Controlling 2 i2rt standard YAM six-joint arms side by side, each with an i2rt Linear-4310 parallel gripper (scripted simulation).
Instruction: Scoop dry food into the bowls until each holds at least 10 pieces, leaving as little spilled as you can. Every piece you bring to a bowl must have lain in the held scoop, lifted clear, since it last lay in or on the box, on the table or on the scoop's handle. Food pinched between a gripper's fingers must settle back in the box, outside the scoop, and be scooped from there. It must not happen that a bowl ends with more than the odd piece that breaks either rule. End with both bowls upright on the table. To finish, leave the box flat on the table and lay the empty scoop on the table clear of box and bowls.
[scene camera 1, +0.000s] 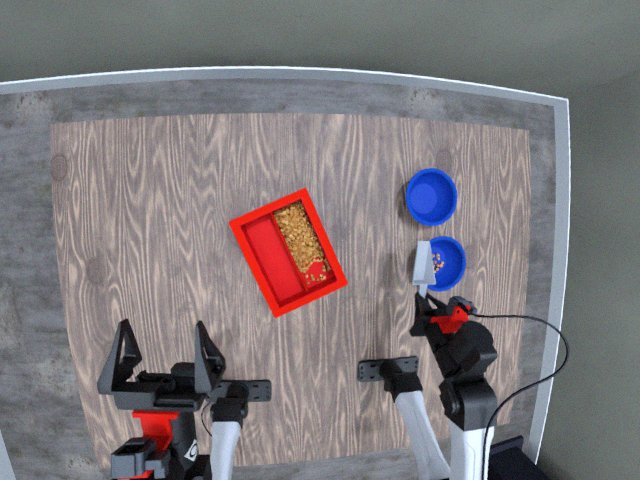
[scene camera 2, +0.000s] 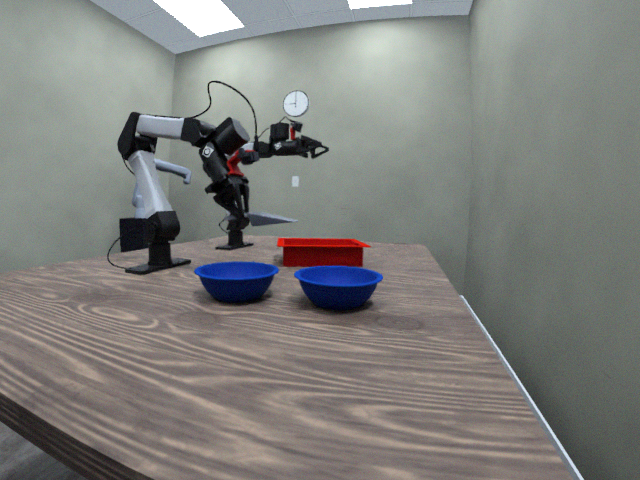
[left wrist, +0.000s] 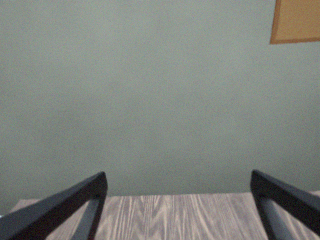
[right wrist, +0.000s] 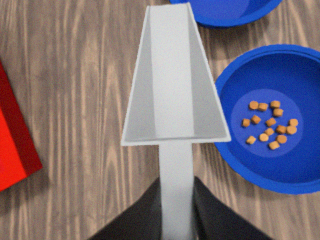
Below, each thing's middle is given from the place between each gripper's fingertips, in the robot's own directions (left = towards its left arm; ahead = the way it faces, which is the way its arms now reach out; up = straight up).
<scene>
Now: right hand (scene camera 1: 420, 293) 40 mm short of the grey scoop (scene camera 1: 424, 274), 10 mm to the left of it and 10 mm above it. Also, from my right hand: red box (scene camera 1: 257, 233): 300 mm to the left, 120 mm ahead, 110 mm below.
Right now the red box is 36 cm below my left hand (scene camera 1: 160, 321), 16 cm to the right of it and 3 cm ahead of it. Round my left hand: grey scoop (47 cm to the right, 26 cm below, 5 cm behind).
</scene>
